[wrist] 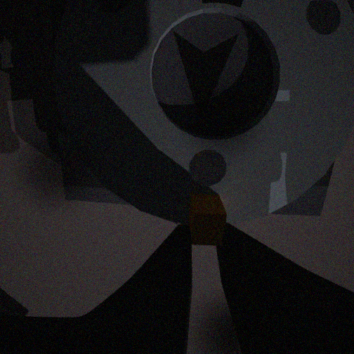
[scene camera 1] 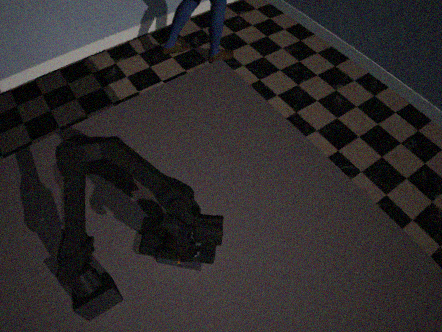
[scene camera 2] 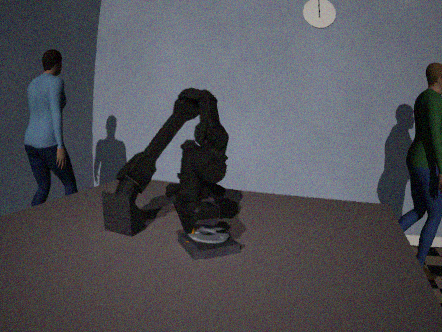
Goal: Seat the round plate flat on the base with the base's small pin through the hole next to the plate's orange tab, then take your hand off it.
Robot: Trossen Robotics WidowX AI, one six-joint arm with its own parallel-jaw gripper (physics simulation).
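Places are measured from the arm's base along level axes (x back, y right, z up), in metres.
Where they show: gripper, fingertip midpoint: (scene camera 1: 179, 259) (scene camera 2: 187, 232); arm's base, link origin: (scene camera 1: 90, 291) (scene camera 2: 122, 202).
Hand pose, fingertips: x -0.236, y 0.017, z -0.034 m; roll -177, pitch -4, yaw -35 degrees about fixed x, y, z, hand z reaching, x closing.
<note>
Each offset is from my fingertips to the top centre of the thing. Level surfaces: height alone.
The round grey plate {dy -0.042, dx -0.037, dz +0.013 m} (scene camera 2: 212, 240) (wrist: 300, 125) is over the dark square base {dy -0.046, dx -0.034, dz -0.014 m} (scene camera 2: 215, 251) (wrist: 311, 204) (scene camera 1: 191, 266) and looks about level in scene camera 2. Whether it touches the base all round, I cannot tell. My gripper (scene camera 2: 191, 231) (wrist: 202, 234) is shut on the plate's orange tab {dy -0.008, dx -0.007, dz +0.013 m} (scene camera 2: 193, 231) (wrist: 206, 220). In the wrist view, the small hole beside the tab shows plain dark grey, and the small pin cannot be made out. The large central hole shows dark surfaces and shadow below. In scene camera 1 the arm covers most of the plate.
The arm's block-shaped foot (scene camera 1: 97, 295) (scene camera 2: 120, 215) stands on the brown table top {dz -0.052 m} (scene camera 1: 300, 240) (scene camera 2: 125, 280), to the left of the base in scene camera 2. Two people, in blue (scene camera 2: 45, 110) and green (scene camera 2: 427, 130), are beyond the table.
</note>
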